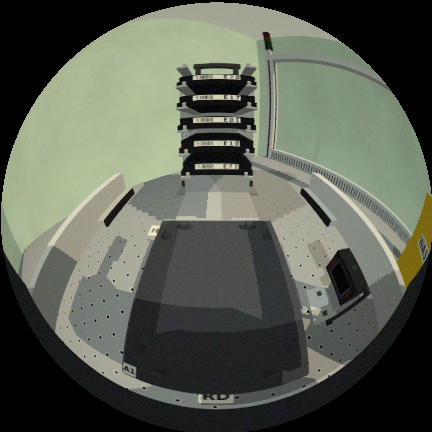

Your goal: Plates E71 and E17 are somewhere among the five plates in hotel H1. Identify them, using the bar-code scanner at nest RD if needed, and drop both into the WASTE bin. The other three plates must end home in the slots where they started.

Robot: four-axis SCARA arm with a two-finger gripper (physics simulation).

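Places are measured from the arm's base along level axes (x up, y ahead, z left), in metres.
Pixels of known places: gripper, between the fingertips: [216,176].
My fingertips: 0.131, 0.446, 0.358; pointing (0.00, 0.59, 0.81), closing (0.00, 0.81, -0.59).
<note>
Behind a point stands the place of what it marks, as x, y, z.
Hotel H1 [217,66] {0.307, 0.568, 0.521} stands straight ahead at the back. Five black plates are stacked in it. Their labels read, from top to bottom, E70 [216,78] {0.228, 0.485, 0.411}, E17 [216,98] {0.201, 0.485, 0.412}, E01 [216,120] {0.173, 0.485, 0.411}, E10 [216,144] {0.145, 0.485, 0.411} and E71 [216,166] {0.118, 0.485, 0.412}. My gripper [216,176] {0.131, 0.446, 0.358} is open and empty, with its fingers wide apart left and right, short of the hotel. The dark grey nest RD [215,280] {0.073, 0.416, 0.319} fills the lower middle, with an A1 tag at its near left corner. Part of the yellow WASTE bin [418,255] shows at the right edge.
A black box with a screen [345,277] {0.090, 0.484, 0.240} stands on the perforated deck right of the nest. A partly hidden white tag [154,230] {0.013, 0.404, 0.477} is beside the nest's far left corner. A light tower [268,41] {0.743, 1.011, 0.690} and a grey frame rise behind, right of the hotel.
</note>
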